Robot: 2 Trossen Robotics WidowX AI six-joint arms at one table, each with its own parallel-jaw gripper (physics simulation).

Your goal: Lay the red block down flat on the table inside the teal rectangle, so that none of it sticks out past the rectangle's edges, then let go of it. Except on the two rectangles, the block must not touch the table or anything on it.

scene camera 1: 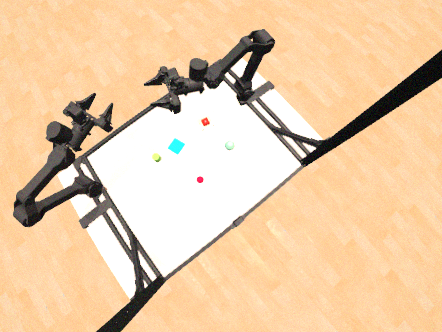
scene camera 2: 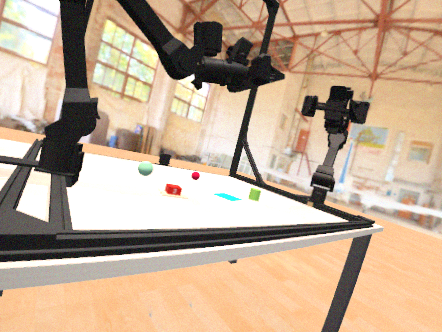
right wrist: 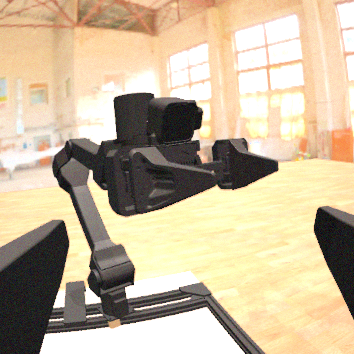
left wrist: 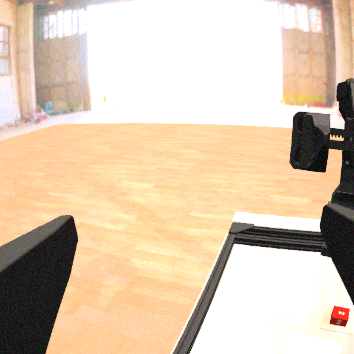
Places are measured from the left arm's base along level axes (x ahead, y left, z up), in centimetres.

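Where they show: left gripper, fingertip midpoint: (scene camera 1: pixel 103 97) (scene camera 2: pixel 332 98) (right wrist: pixel 250 171) (left wrist: pixel 202 223); right gripper, fingertip midpoint: (scene camera 1: pixel 146 94) (scene camera 2: pixel 274 80) (right wrist: pixel 194 227); left arm's base at its link origin: (scene camera 1: pixel 97 190) (scene camera 2: pixel 316 203) (right wrist: pixel 115 309); right arm's base at its link origin: (scene camera 1: pixel 243 97) (scene camera 2: pixel 58 171).
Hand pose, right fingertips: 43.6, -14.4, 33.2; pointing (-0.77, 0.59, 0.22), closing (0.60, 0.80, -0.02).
Note:
Each offset is from my right fingertips to the centre of the thing, as dx, dy, dz. "spot": to the spot under its first point.
The red block {+14.2, -13.0, -34.1} (scene camera 1: pixel 205 121) (scene camera 2: pixel 173 189) (left wrist: pixel 340 316) lies on a pale cream rectangle {spot: +13.3, -10.3, -35.0} (left wrist: pixel 327 325), with a number on its faces. The teal rectangle {spot: -4.3, -7.1, -34.9} (scene camera 1: pixel 176 146) (scene camera 2: pixel 227 197), bright blue-green, lies bare on the table, left of the block in scene camera 1. My left gripper (scene camera 1: pixel 102 99) (left wrist: pixel 202 223) (right wrist: pixel 250 171) is open and empty, high above the table's edge. My right gripper (scene camera 1: pixel 150 94) (right wrist: pixel 194 227) is open and empty, raised well above the table. In scene camera 1 it is up and left of the block. The teal rectangle does not show in either wrist view.
A green cylinder {-14.4, -2.4, -33.3} (scene camera 1: pixel 156 157) (scene camera 2: pixel 254 194) stands close beside the teal rectangle. A mint ball {+8.9, -30.2, -32.8} (scene camera 1: pixel 229 145) (scene camera 2: pixel 145 168) and a crimson ball {-12.7, -26.6, -33.5} (scene camera 1: pixel 200 179) (scene camera 2: pixel 195 175) rest on the table. Black rails run around the table, with tall black posts.

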